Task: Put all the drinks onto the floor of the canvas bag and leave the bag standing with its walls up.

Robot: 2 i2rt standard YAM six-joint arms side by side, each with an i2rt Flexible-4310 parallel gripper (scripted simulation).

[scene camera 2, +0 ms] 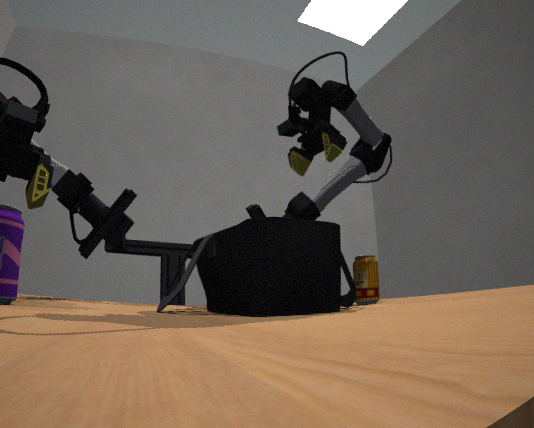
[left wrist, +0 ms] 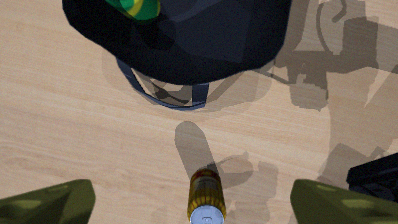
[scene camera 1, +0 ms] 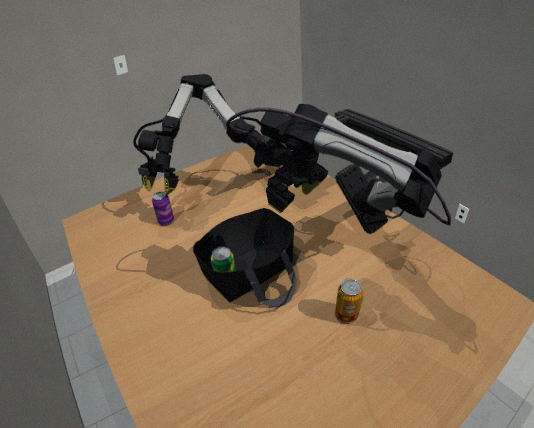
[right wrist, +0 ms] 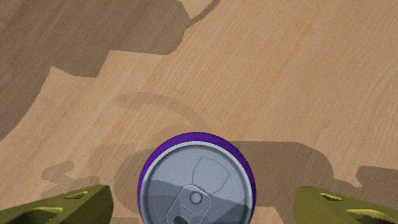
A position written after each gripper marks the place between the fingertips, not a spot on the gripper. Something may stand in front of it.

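Observation:
Scene camera 1 shows the left gripper [scene camera 1: 292, 202] and a black canvas bag [scene camera 1: 241, 233]. Visible in scene camera 2: the left gripper [scene camera 2: 314, 168], the bag [scene camera 2: 266, 265] and an orange can [scene camera 2: 365, 268]. The left wrist view shows the left gripper [left wrist: 193, 188]. In the right wrist view, the right gripper [right wrist: 202, 196] is visible; the orange can is out of frame in the right wrist view.

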